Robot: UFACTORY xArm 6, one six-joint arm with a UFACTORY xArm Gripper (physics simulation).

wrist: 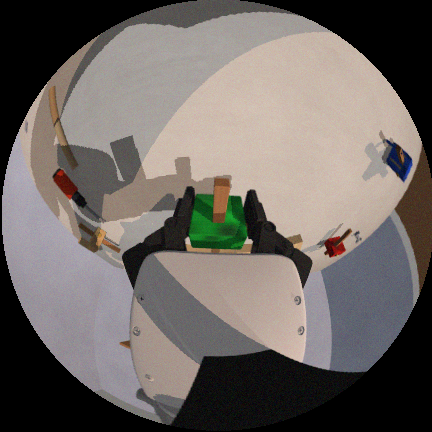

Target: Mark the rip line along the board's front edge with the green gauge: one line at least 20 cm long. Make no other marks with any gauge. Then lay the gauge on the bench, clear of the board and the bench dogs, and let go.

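Places are measured from the arm's base along level axes (x right, y ahead, z up), in centimetres.
Pixels of known places: gripper, between the fingertips: (219, 197).
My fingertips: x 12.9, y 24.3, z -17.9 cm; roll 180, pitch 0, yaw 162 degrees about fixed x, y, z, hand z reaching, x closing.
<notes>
Ahead of a thing's pixels: the offset from my fingertips to its top centre. "spot": to the spot under its first point. Level surfaces: height alone.
The green gauge {dx +0.8, dy +2.5, dz +4.7 cm} (205, 230) is a green block with a brown wooden beam standing out of it, at the centre of the wrist view. My gripper (219, 197) is shut on it, with one black finger against each side of the block. A strip of pale wood, which looks like part of the board {spot: dx -12.9, dy +17.2, dz -1.1 cm} (296, 242), shows right of the gripper, and pale wood also shows just below the block. The palm hides most of this wood. I cannot tell whether the gauge touches it. No line can be made out.
A blue gauge (399, 162) and a red gauge {dx -28.4, dy +23.3, dz +2.4 cm} (334, 247) lie at the right, with a small metal piece {dx -46.7, dy +32.1, dz -2.1 cm} (357, 237) nearby. At the left are a red-handled screwdriver {dx +25.9, dy -6.9, dz -0.2 cm} (65, 184), a wooden gauge-like tool {dx +35.1, dy +5.0, dz +2.8 cm} (94, 240) and a curved wooden rod {spot: dx +18.4, dy -17.2, dz -2.1 cm} (61, 135). The bench {dz -2.9 cm} (280, 110) is pale.
</notes>
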